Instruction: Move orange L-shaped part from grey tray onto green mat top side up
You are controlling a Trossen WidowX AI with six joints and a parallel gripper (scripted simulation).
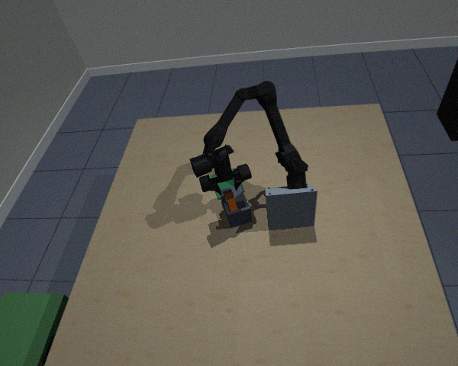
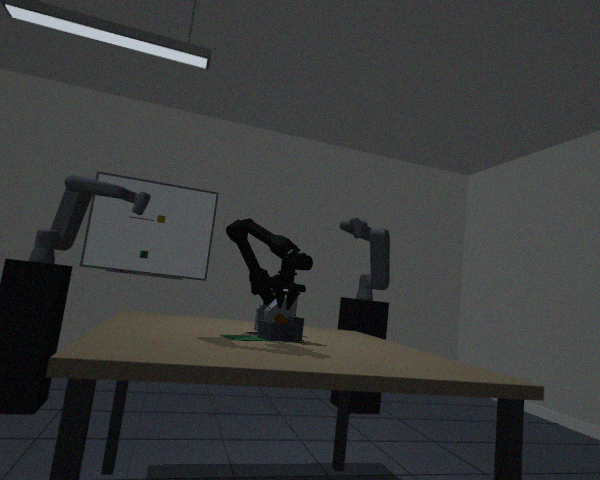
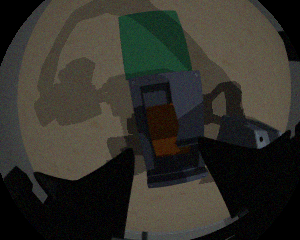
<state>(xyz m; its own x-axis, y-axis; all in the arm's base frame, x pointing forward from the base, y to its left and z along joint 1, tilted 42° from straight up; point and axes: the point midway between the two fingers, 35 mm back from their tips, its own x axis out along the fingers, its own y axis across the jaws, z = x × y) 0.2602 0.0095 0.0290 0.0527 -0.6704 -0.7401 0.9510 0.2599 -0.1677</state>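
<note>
Right now my gripper tip is 30 mm past the orange L-shaped part, 30 mm to the right of it and 80 mm above it. From my gripper tip the other things lie so: green mat (30 mm ahead, 140 mm to the right, 130 mm below).
</note>
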